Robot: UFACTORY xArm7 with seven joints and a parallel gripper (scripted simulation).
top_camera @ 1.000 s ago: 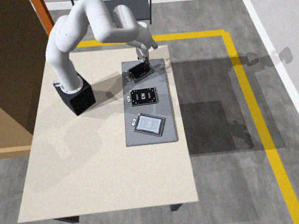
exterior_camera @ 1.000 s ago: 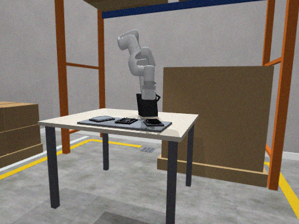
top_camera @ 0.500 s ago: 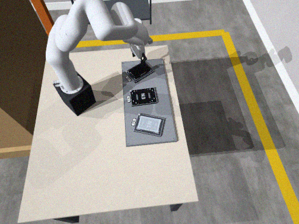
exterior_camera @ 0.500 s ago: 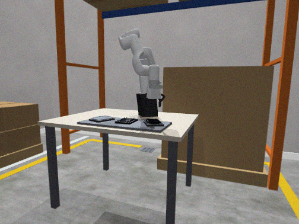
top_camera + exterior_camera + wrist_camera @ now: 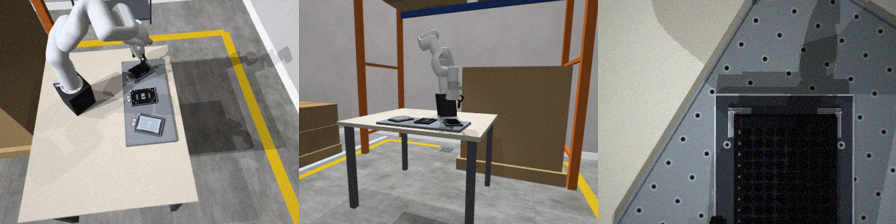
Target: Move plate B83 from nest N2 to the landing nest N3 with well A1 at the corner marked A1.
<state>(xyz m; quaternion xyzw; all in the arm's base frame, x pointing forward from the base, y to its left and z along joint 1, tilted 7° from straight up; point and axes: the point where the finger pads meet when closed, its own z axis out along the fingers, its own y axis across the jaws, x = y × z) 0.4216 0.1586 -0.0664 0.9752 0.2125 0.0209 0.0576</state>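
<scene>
My gripper is now 100 mm above the dark multi-well plate. From my hand the other things lie so: light grey plate: 420 mm to the right, 110 mm below, 30 mm behind; black nest: 210 mm to the right, 120 mm below, 20 mm behind.
</scene>
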